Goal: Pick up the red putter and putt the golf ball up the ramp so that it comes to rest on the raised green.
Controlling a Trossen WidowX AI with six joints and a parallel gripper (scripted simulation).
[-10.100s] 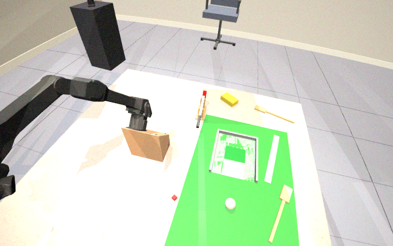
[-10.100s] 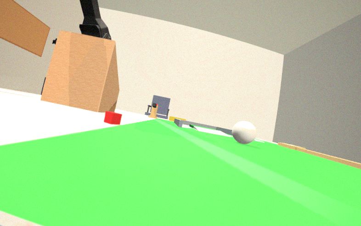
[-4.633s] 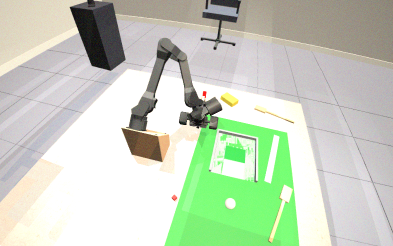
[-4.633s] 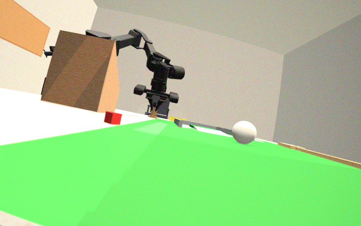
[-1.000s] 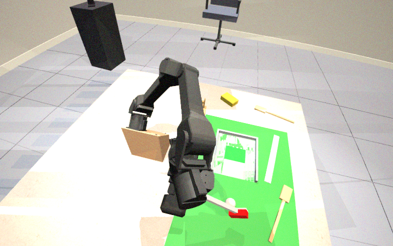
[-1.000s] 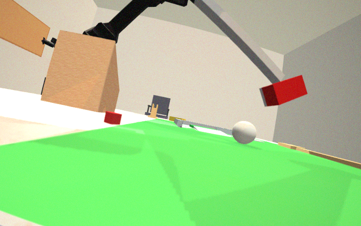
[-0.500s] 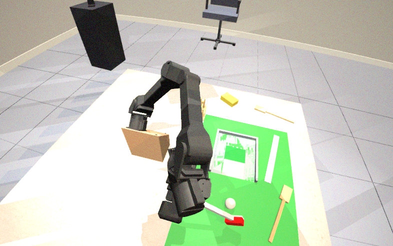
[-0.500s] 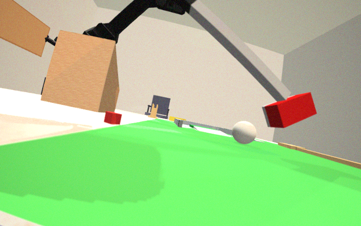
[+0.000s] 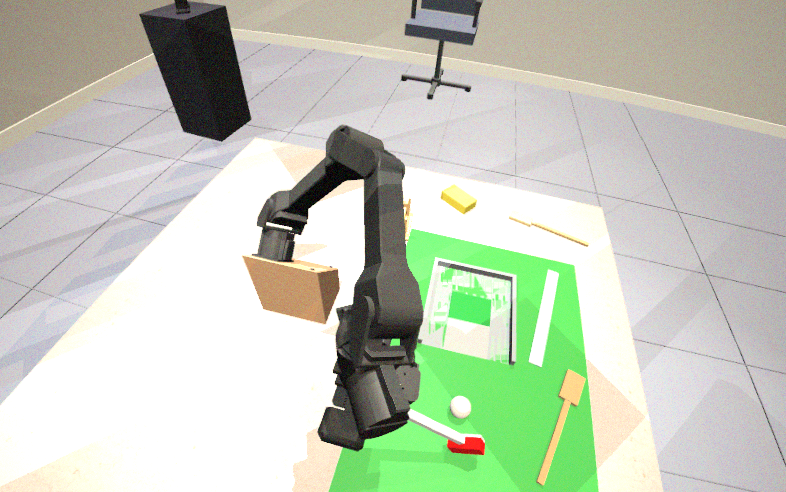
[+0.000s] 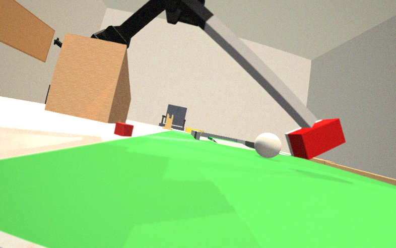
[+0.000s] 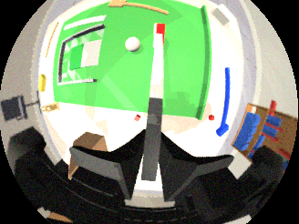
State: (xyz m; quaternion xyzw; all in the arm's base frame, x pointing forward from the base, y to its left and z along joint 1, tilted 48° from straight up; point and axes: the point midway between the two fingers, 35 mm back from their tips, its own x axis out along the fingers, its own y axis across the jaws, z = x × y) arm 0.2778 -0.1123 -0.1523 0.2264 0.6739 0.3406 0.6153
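The red putter is 10 cm ahead of my gripper tip, 4 cm below it and 1 cm to the left of it. The rest, counted from my gripper tip: white strip: 39 cm to the left, 33 cm ahead, 14 cm below; white golf ball: 18 cm ahead, 12 cm below, 9 cm to the left; green mat: 21 cm to the left, 20 cm ahead, 14 cm below.
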